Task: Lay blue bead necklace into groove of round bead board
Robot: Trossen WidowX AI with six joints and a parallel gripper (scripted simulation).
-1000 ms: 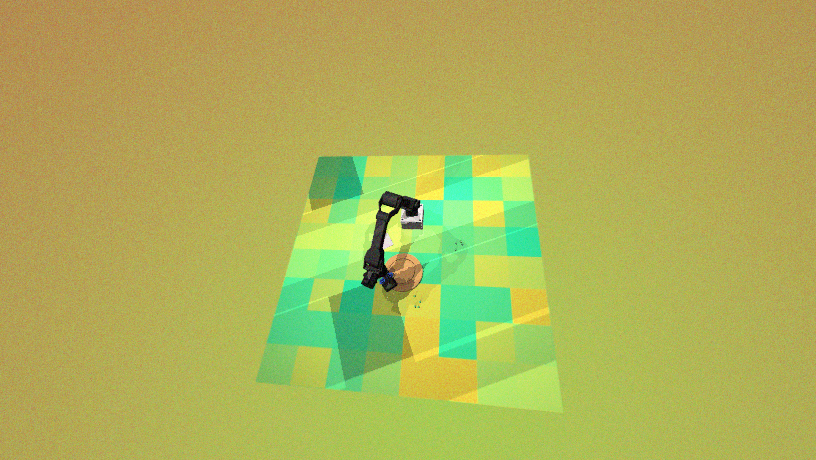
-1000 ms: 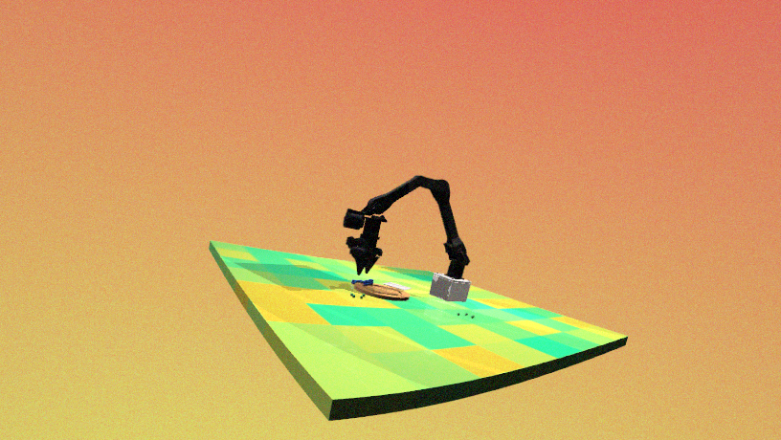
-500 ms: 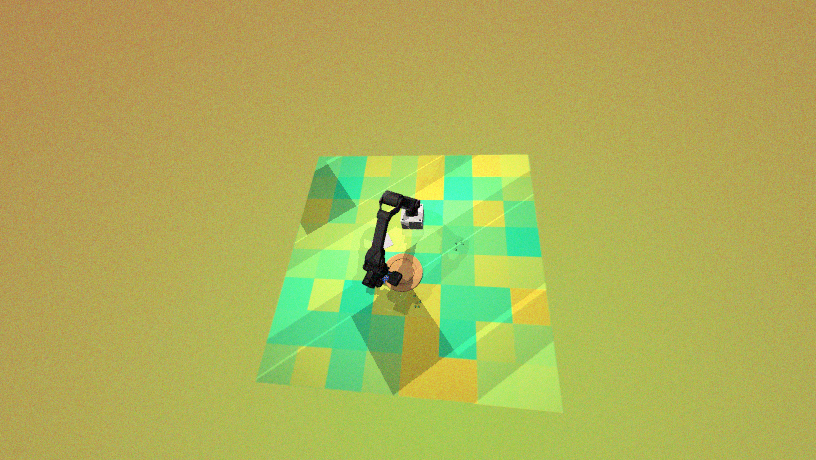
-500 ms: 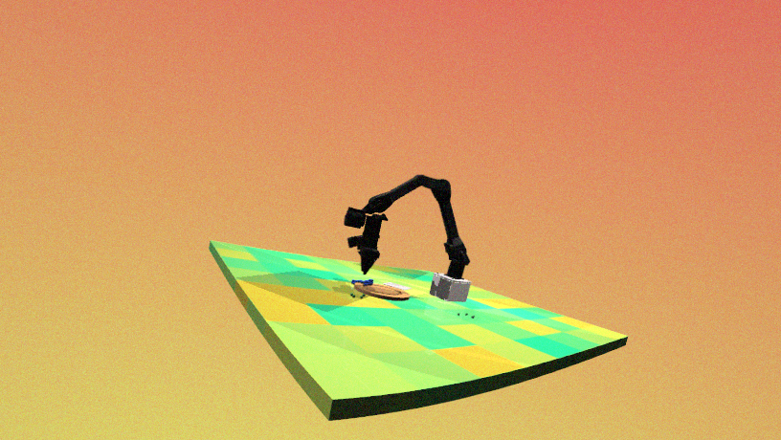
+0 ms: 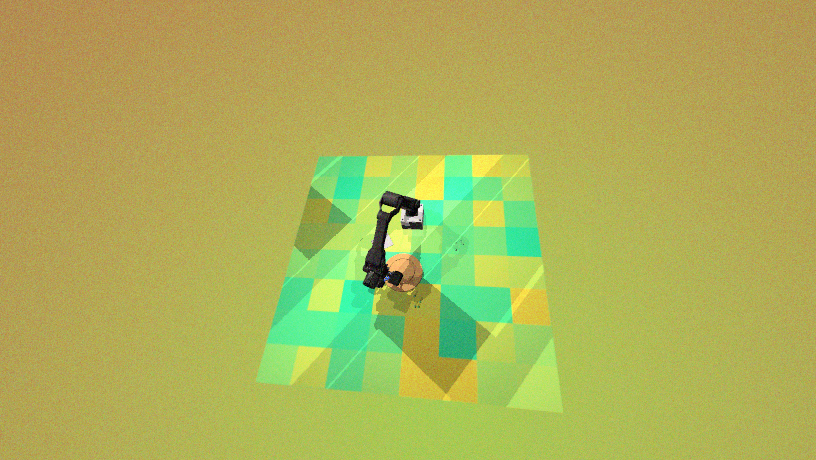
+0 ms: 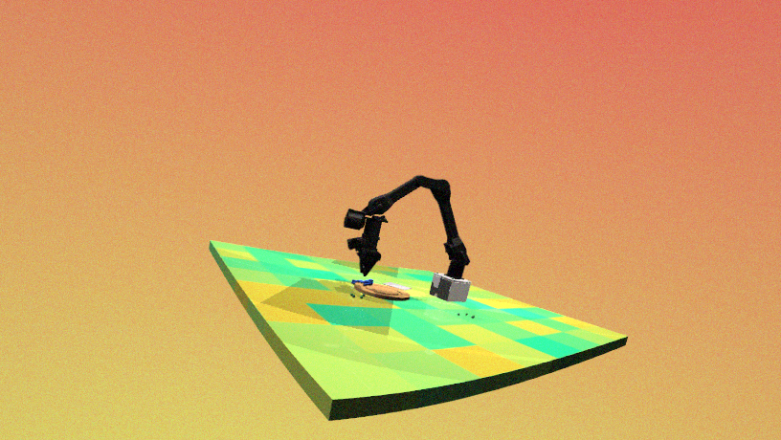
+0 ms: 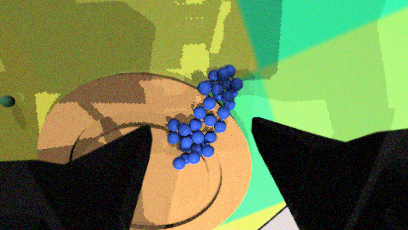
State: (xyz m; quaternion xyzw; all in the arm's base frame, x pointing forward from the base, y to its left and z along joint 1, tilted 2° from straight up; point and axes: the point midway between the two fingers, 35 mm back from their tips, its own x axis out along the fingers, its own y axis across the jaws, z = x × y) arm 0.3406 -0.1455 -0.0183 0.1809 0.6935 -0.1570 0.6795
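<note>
My gripper tip is now 8 cm to the right of the round bead board, 4 cm past it and 3 cm above it. From my gripper tip the other things lie so: flat grey piece 21 cm behind, 4 cm below, 3 cm to the right.
</note>
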